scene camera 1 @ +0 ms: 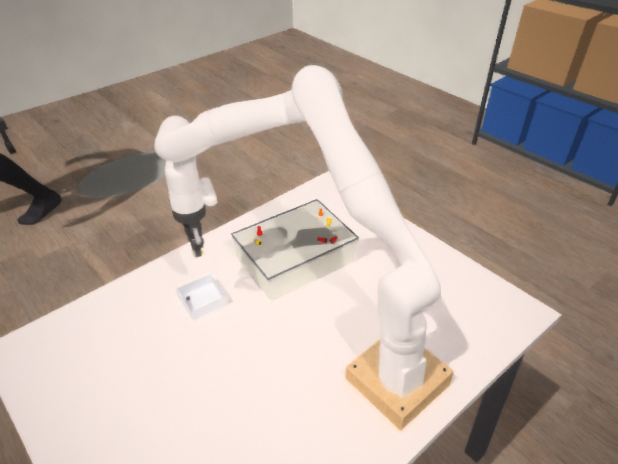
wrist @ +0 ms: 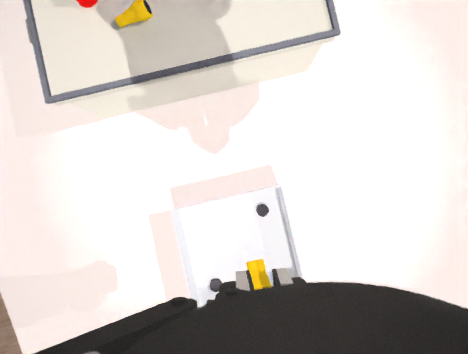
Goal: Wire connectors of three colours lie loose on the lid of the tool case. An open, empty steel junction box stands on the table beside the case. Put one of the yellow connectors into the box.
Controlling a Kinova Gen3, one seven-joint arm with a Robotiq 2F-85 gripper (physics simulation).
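Places are measured from the arm's base along level axes (x ahead, y left, z up), in centimetres.
Pixels of known places: gripper, between the fingertips: (scene camera 1: 197,254); arm's base, origin of its link: (scene camera 1: 399,376).
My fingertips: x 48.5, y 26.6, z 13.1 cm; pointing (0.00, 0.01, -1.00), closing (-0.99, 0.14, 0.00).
Ahead of a thing's pixels: the offset from my fingertips to its top centre. "spot": to the spot under its first point. Level surfaces: height alone.
My gripper (scene camera 1: 199,251) (wrist: 262,290) is shut on a yellow connector @[dx +0.1, dy -0.2, dz +1.0 cm] (wrist: 257,272) and holds it up in the air. In the wrist view the fingers overlap the near part of the junction box @[spot: dx -3.5, dy +0.5, dz -17.2 cm] (wrist: 289,235); in the scene view they hang above the level of the box @[dx +1.4, dy +0.8, dz -14.6 cm] (scene camera 1: 218,306), which stands on the table. The tool case @[dx +2.2, dy -29.0, dz -8.8 cm] (scene camera 1: 310,272) (wrist: 190,67) is beside the box. On its lid lie two yellow connectors, one at the left (scene camera 1: 258,242) (wrist: 134,15) and one at the far right (scene camera 1: 329,222). Several red connectors @[dx +8.0, dy -21.0, dz -6.4 cm] (scene camera 1: 259,231) (wrist: 87,2) and an orange one @[dx +5.8, dy -40.6, dz -6.9 cm] (scene camera 1: 320,212) are also there.
The white table @[dz -18.4 cm] (scene camera 1: 210,390) carries the case, the box and the arm's wooden base block (scene camera 1: 365,385). The case stands higher than the box. Two dark round spots show inside the box. A shelf rack (scene camera 1: 492,100) with cartons and blue bins stands at the back right.
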